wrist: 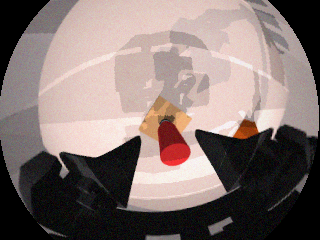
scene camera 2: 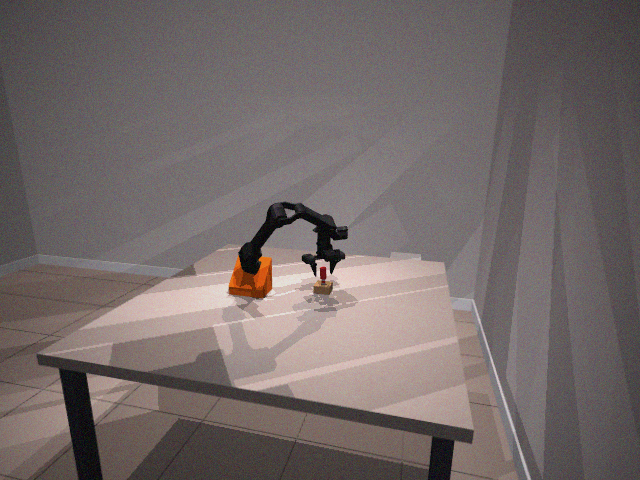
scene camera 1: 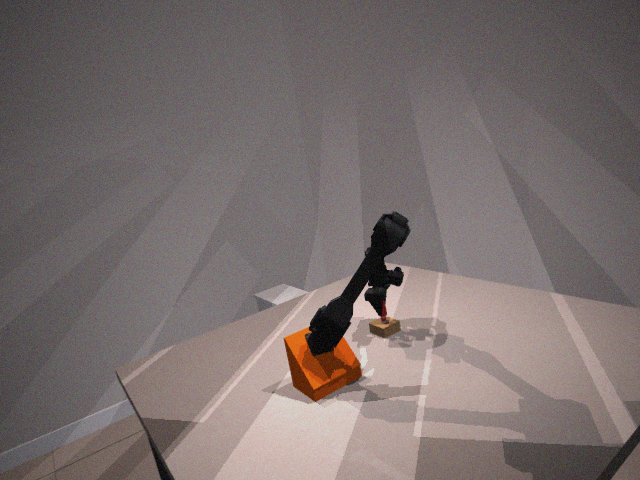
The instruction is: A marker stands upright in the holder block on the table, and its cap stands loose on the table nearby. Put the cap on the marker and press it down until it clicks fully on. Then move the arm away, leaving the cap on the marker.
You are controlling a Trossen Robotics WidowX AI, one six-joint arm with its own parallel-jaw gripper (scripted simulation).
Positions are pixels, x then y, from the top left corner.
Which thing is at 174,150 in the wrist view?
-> A red marker cap.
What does my gripper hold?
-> Nothing.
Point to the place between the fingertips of my gripper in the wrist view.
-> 168,136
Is my gripper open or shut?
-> Open.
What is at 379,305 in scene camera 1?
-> My gripper.
